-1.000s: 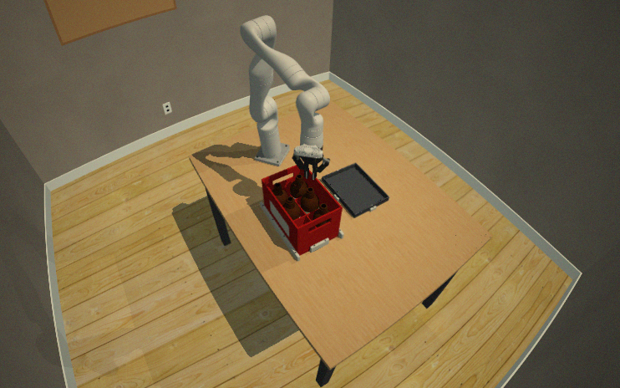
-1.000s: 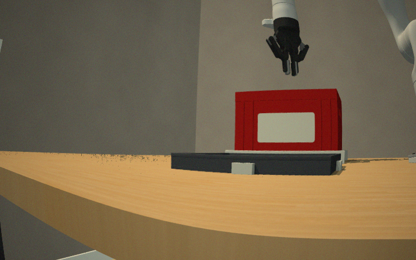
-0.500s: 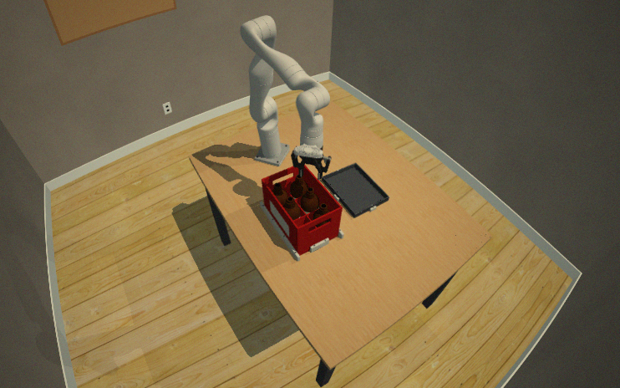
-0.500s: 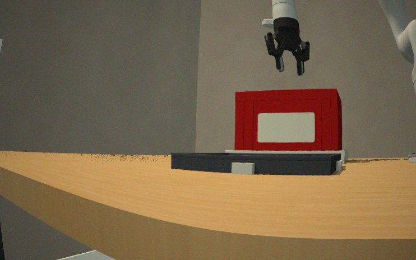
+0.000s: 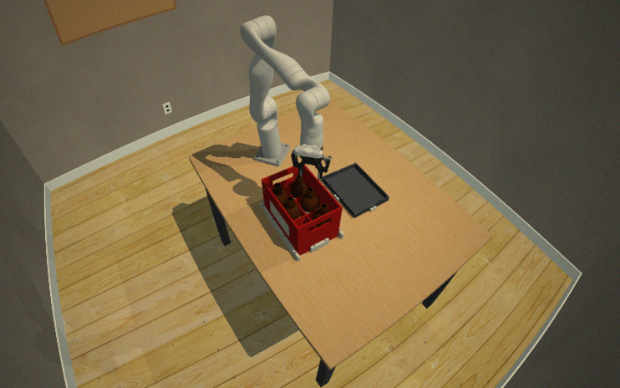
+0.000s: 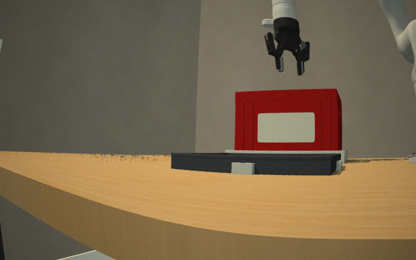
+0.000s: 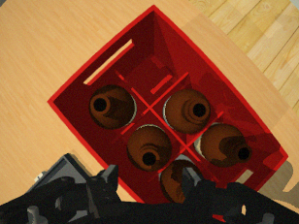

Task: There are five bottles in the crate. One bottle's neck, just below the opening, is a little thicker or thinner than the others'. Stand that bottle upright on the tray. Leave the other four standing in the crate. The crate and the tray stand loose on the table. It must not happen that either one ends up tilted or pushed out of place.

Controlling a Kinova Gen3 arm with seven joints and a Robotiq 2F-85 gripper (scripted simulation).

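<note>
The red crate lies 1 cm ahead of my hand, 4 cm to the right of it and 16 cm below it. Round my hand: dark grey tray: 6 cm behind, 25 cm to the left, 23 cm below; then glass bottle: 9 cm ahead, 1 cm to the left, 16 cm below.
</note>
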